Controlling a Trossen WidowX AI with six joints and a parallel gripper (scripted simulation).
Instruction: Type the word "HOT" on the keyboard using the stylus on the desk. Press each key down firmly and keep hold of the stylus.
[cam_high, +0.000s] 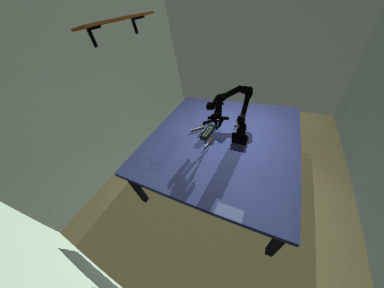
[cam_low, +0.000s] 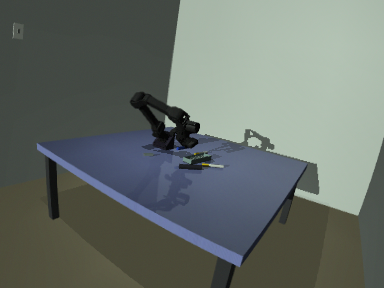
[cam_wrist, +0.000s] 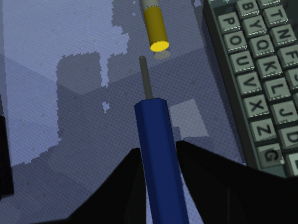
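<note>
My gripper tip is 10 mm to the right of the stylus.
</note>
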